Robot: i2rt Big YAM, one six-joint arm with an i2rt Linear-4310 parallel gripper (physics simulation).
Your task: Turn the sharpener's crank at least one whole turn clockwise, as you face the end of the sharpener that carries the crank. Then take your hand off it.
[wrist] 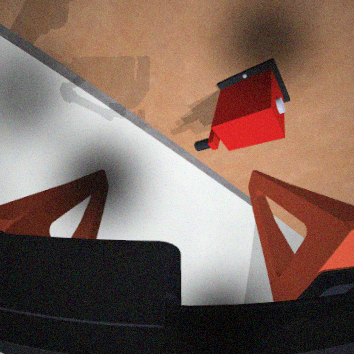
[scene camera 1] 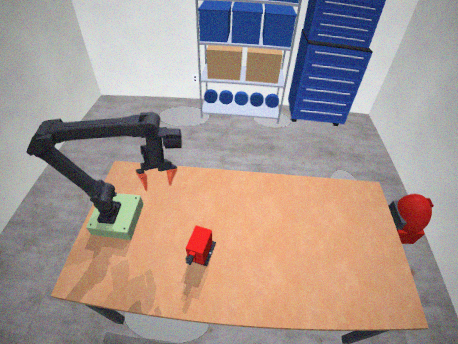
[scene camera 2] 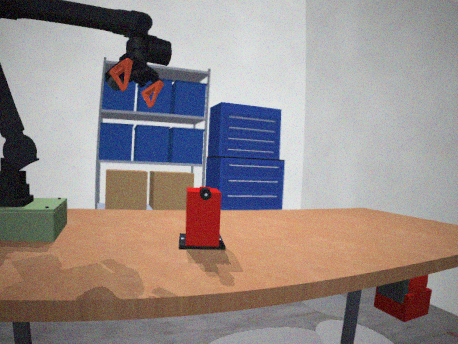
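Pixels of known places: gripper, fingertip midpoint: [wrist: 177, 177] [scene camera 1: 158, 188] [scene camera 2: 138, 98]; arm's base at its link origin: [scene camera 1: 110, 212] [scene camera 2: 12, 203].
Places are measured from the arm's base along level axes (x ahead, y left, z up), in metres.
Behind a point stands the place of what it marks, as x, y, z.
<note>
The red sharpener [scene camera 1: 200, 239] @[0.467, -0.125, 0.058] [scene camera 2: 202, 220] @[0.438, -0.201, 0.001] [wrist: 245, 105] @[0.428, -0.104, 0.030] stands upright on its black base on the wooden table. Its crank shows as a short red arm with a black handle [scene camera 1: 189, 259] @[0.436, -0.222, 0.069] [scene camera 2: 205, 194] @[0.431, -0.238, 0.058] [wrist: 202, 145] @[0.432, -0.214, 0.067]. The handle points toward scene camera 2 and is near the top of the sharpener's end face. A pale round spot shows on another side in the wrist view. My gripper [scene camera 1: 158, 187] @[0.307, -0.035, 0.273] [scene camera 2: 136, 98] @[0.307, -0.035, 0.273] [wrist: 177, 177] @[0.307, -0.035, 0.273] is open and empty. It hangs high above the table's back left part, well away from the sharpener and not touching the crank.
The arm stands on a green block [scene camera 1: 131, 206] @[0.098, 0.046, 0.003] [scene camera 2: 35, 225] @[0.079, -0.097, -0.034] at the table's left. A metal shelf rack with blue bins and brown boxes and a blue drawer cabinet [scene camera 1: 327, 75] [scene camera 2: 245, 132] stand behind the table [scene camera 1: 300, 225] @[0.942, 0.048, -0.070]. A red object [scene camera 1: 415, 215] is beyond its right edge.
</note>
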